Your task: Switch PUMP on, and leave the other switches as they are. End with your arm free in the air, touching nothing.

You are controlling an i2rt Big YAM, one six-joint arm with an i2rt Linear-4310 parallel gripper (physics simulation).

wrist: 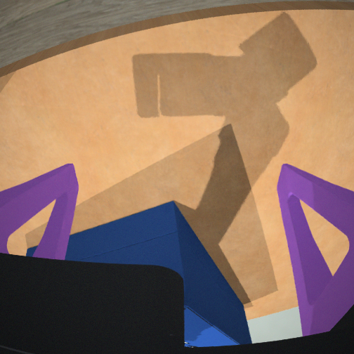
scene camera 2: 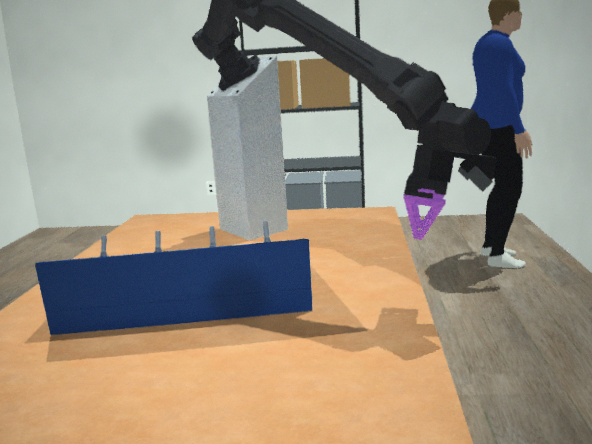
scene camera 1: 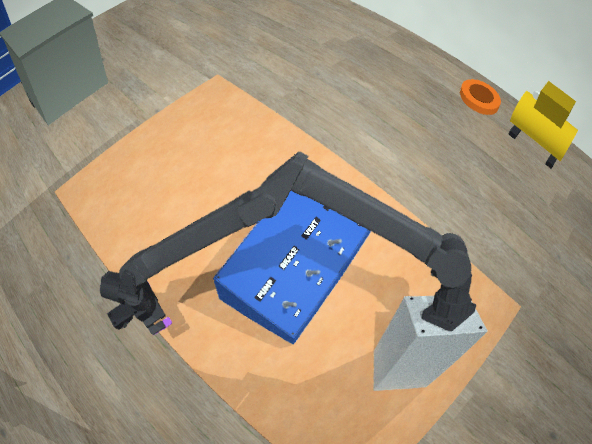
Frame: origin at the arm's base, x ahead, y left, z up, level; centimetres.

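Seen in the pictures: gripper, between the fingertips: (scene camera 2: 419, 233) (scene camera 1: 156, 313); arm's base, origin of its link: (scene camera 2: 240, 75) (scene camera 1: 449, 314).
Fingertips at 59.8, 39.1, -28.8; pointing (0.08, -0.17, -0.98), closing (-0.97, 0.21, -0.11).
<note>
Pixels of each thing's top centre, then the offset from my fingertips to it, as dx, dy, dz. Level surfaces: height alone.
- PUMP switch, centre of its top: (scene camera 2: 265, 222) (scene camera 1: 290, 301) -22.4, -30.1, -3.3
- BRAKE switch, centre of its top: (scene camera 2: 211, 227) (scene camera 1: 314, 268) -20.4, -41.9, -3.3
- VENT switch, centre of its top: (scene camera 2: 156, 232) (scene camera 1: 336, 238) -18.4, -53.8, -3.3
- fourth switch, centre of its top: (scene camera 2: 102, 236) -16.4, -65.6, -3.3
- orange mat, height of its surface: dz -15.8
A blue switch box (scene camera 1: 260, 250) (scene camera 2: 175, 290) (wrist: 210, 270) stands on the orange mat. The PUMP switch (scene camera 1: 289, 304) (scene camera 2: 266, 232) is at one end, beside its PUMP label (scene camera 1: 265, 289). The BRAKE switch (scene camera 1: 312, 273) (scene camera 2: 212, 237) and VENT switch (scene camera 1: 334, 242) (scene camera 2: 158, 241) follow. A fourth switch (scene camera 2: 103, 246) shows in scene camera 2; the arm hides it in scene camera 1. All levers lean alike; their on or off positions are too small to tell. My gripper (scene camera 1: 162, 325) (scene camera 2: 419, 235) (wrist: 177, 174) is open and empty, in the air beyond the box's PUMP end, touching nothing.
My arm (scene camera 1: 370, 207) (scene camera 2: 330, 37) arches over the box's far end from the grey pedestal (scene camera 1: 420, 357) (scene camera 2: 250, 160). A person (scene camera 2: 500, 80) stands behind my gripper in scene camera 2. A grey cabinet (scene camera 1: 62, 70) stands beyond the orange mat (scene camera 1: 150, 165) (scene camera 2: 225, 395) (wrist: 100, 130).
</note>
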